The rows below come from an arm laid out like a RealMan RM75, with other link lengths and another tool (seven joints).
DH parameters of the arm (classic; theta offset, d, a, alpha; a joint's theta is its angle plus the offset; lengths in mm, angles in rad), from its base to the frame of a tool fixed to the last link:
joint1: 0 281.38 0 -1.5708
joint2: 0 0 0 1.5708
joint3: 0 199.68 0 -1.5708
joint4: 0 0 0 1.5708
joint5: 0 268.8 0 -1.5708
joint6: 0 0 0 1.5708
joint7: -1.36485 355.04 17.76 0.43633
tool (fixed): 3.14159 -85.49 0 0
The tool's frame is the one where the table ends.
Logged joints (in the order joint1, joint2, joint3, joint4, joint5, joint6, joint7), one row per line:
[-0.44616 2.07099 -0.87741 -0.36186 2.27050 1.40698 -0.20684]
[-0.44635 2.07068 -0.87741 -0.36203 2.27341 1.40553 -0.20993]
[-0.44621 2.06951 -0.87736 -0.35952 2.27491 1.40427 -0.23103]
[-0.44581 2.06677 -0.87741 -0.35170 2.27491 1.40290 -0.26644]
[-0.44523 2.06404 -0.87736 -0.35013 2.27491 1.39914 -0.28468]
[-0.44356 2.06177 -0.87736 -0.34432 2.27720 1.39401 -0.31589]
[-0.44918 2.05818 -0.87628 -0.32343 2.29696 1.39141 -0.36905]
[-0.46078 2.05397 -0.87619 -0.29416 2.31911 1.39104 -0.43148]
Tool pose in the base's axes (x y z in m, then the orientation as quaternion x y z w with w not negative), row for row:
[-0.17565 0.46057 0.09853 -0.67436 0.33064 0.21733 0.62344]
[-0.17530 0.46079 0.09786 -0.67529 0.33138 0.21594 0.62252]
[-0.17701 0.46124 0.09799 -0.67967 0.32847 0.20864 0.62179]
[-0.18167 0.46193 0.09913 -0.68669 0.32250 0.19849 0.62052]
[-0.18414 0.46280 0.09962 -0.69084 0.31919 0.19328 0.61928]
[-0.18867 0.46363 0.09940 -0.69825 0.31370 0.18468 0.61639]
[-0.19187 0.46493 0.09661 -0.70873 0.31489 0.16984 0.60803]
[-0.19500 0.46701 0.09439 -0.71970 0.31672 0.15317 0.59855]
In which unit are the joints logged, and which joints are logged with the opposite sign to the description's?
The joints are logged in radians. Opposite sign: joint2.
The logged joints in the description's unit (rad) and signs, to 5 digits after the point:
[-0.44616 -2.07099 -0.87741 -0.36186 2.27050 1.40698 -0.20684]
[-0.44635 -2.07068 -0.87741 -0.36203 2.27341 1.40553 -0.20993]
[-0.44621 -2.06951 -0.87736 -0.35952 2.27491 1.40427 -0.23103]
[-0.44581 -2.06677 -0.87741 -0.35170 2.27491 1.40290 -0.26644]
[-0.44523 -2.06404 -0.87736 -0.35013 2.27491 1.39914 -0.28468]
[-0.44356 -2.06177 -0.87736 -0.34432 2.27720 1.39401 -0.31589]
[-0.44918 -2.05818 -0.87628 -0.32343 2.29696 1.39141 -0.36905]
[-0.46078 -2.05397 -0.87619 -0.29416 2.31911 1.39104 -0.43148]

